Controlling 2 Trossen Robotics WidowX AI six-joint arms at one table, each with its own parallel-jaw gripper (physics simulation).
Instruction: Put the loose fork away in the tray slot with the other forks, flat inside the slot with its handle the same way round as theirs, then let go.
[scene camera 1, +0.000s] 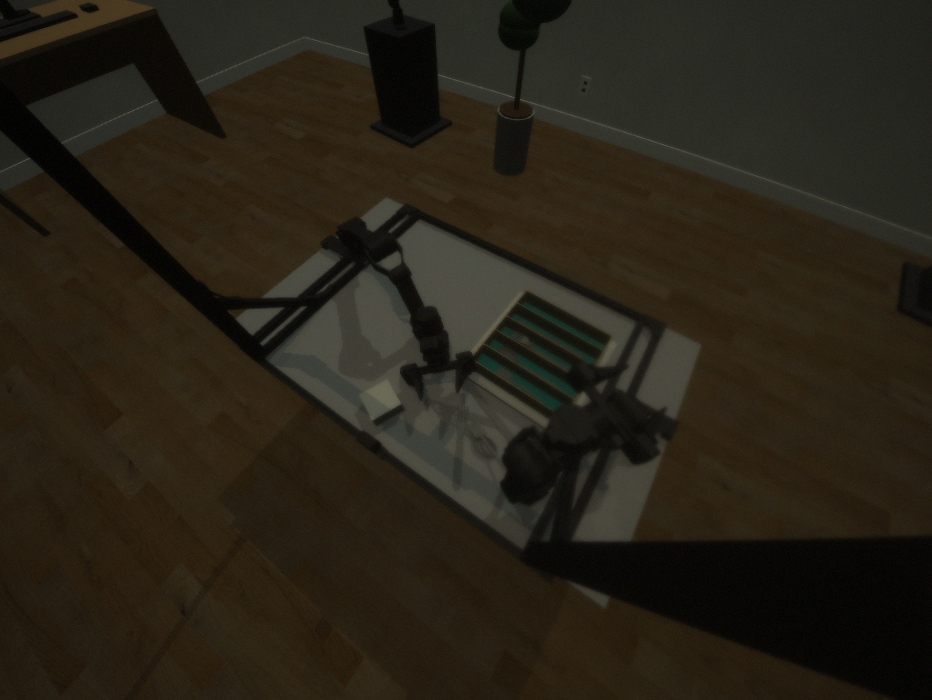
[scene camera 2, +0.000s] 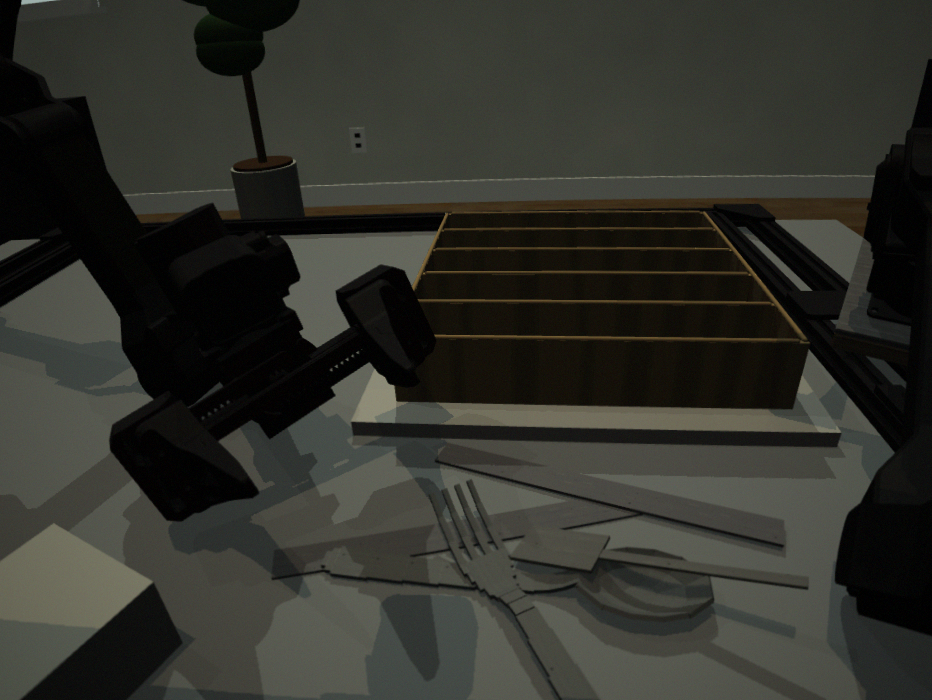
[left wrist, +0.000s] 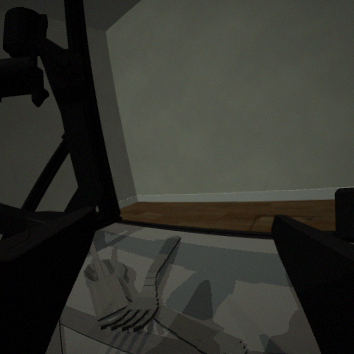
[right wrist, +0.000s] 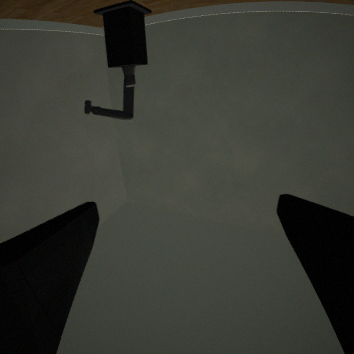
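My left gripper (scene camera 2: 336, 429) is open, and it's touching a wooden tray (scene camera 2: 583, 308). You'd also see that left gripper in scene camera 1 (scene camera 1: 438, 396) and in the left wrist view (left wrist: 186, 220). As for my right gripper (scene camera 1: 646, 386), it's open too, holding nothing, and it shows in the right wrist view (right wrist: 189, 207) as well. There's a pale block (scene camera 1: 381, 402) resting on the table. In the left wrist view the block is out of frame, and in the right wrist view that block is out of frame too.
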